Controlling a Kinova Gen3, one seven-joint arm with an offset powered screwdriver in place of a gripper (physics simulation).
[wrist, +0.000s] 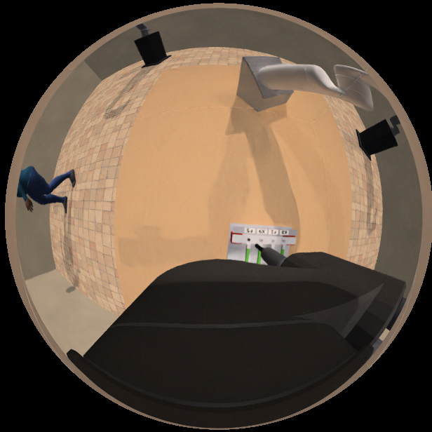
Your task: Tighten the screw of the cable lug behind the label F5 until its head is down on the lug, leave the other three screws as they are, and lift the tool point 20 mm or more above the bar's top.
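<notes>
A pale bar [254, 240] with red ends lies on a grey plate [233, 256] at the lower centre of the wrist view. Its labels appear upside down. The label F5 [249, 230] is leftmost, and the screw at F5 [248, 240] shows as a small dark spot. The other three screw spots [261, 240] [273, 241] [283, 241] look paler. My screwdriver [258, 246] has no fingers. Its dark tip appears right of and below the F5 screw, apart from it in the view. The tip's height above the bar and the gap under the screw head cannot be judged.
Green cables [247, 254] [259, 257] run from the bar toward the black tool body [225, 300], which hides the lower view. The tan table [170, 165] carries a grey block [262, 95] at the arm's base. A person [37, 186] is at the far left.
</notes>
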